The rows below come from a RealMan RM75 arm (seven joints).
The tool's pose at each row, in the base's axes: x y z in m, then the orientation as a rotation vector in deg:
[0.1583, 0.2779, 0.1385, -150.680, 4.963, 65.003]
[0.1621, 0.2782, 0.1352, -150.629, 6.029, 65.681]
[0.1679, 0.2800, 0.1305, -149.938, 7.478, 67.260]
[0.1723, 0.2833, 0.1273, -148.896, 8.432, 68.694]
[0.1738, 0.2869, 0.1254, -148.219, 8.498, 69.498]
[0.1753, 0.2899, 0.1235, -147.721, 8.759, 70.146]
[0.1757, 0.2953, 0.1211, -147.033, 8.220, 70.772]
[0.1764, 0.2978, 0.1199, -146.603, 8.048, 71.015]
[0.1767, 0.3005, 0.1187, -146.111, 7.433, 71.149]
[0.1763, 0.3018, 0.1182, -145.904, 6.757, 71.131]
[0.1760, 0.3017, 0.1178, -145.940, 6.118, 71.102]
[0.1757, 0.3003, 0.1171, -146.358, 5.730, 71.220]
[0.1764, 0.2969, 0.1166, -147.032, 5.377, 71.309]
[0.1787, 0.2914, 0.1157, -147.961, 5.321, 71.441]
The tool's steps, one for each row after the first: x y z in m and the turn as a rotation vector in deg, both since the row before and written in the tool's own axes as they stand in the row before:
[0.0050, -0.0002, -0.0004, 0.065, -0.331, 0.827]
[0.0075, -0.0017, -0.0006, 0.366, -1.040, 1.097]
[0.0054, -0.0033, -0.0002, 0.574, -1.111, 0.648]
[0.0025, -0.0034, 0.0011, 0.277, -0.700, 0.039]
[0.0025, -0.0028, 0.0009, 0.232, -0.529, 0.181]
[0.0022, -0.0047, 0.0027, 0.194, -0.661, -0.394]
[0.0015, -0.0023, 0.0009, 0.218, -0.309, -0.180]
[0.0012, -0.0024, 0.0013, 0.194, -0.312, -0.512]
[0.0002, -0.0010, 0.0010, -0.002, -0.131, -0.501]
[0.0001, 0.0003, 0.0004, -0.191, -0.039, -0.402]
[0.0003, 0.0016, 0.0002, -0.496, 0.026, -0.076]
[0.0006, 0.0032, -0.0012, -0.688, 0.131, 0.023]
[0.0018, 0.0050, -0.0028, -0.834, 0.217, 0.308]

